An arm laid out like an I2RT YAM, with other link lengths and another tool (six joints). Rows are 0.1 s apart.
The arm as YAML. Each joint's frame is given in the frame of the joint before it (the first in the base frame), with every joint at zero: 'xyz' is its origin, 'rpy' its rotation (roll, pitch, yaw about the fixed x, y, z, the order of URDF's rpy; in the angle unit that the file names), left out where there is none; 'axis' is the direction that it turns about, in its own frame. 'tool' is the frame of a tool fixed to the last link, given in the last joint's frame.
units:
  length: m
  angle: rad
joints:
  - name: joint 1
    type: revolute
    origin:
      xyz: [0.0, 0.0, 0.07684]
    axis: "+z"
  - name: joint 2
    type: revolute
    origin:
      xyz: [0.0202, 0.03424, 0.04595]
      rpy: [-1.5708, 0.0, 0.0]
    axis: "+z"
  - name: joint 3
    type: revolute
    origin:
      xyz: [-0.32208, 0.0, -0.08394]
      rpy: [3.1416, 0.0, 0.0]
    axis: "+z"
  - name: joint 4
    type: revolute
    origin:
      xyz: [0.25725, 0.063, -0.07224]
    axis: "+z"
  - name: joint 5
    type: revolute
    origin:
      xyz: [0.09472, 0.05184, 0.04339]
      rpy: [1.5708, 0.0, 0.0]
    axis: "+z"
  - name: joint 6
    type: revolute
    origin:
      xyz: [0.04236, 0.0, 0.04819]
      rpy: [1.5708, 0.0, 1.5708]
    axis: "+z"
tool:
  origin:
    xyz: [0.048, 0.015, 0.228]
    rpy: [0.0, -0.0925, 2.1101]
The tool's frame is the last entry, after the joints.
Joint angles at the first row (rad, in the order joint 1, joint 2, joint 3, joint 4, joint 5, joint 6):
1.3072, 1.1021, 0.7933, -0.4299, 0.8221, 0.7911
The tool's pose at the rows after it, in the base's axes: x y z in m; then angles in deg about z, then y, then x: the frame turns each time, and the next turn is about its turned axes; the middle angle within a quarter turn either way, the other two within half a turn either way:
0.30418 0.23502 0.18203 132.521 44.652 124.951
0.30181 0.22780 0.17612 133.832 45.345 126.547
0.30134 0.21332 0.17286 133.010 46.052 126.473
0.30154 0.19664 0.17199 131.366 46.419 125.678
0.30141 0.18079 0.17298 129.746 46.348 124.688
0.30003 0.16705 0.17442 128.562 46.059 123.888
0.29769 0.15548 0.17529 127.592 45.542 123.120
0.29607 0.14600 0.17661 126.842 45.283 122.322
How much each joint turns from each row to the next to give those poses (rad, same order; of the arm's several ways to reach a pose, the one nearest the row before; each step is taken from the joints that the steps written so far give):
-0.0010, 0.0001, -0.0017, -0.0044, -0.0189, -0.0227
0.0004, -0.0122, -0.0137, -0.0196, -0.0020, -0.0026
-0.0024, -0.0355, -0.0327, -0.0083, 0.0155, -0.0004
-0.0076, -0.0474, -0.0323, -0.0104, 0.0153, 0.0002
-0.0117, -0.0530, -0.0247, -0.0165, 0.0067, -0.0018
-0.0091, -0.0518, -0.0161, -0.0248, 0.0020, 0.0001
-0.0052, -0.0492, -0.0130, -0.0267, 0.0002, 0.0045
-0.0051, -0.0442, -0.0120, -0.0186, -0.0001, -0.0041

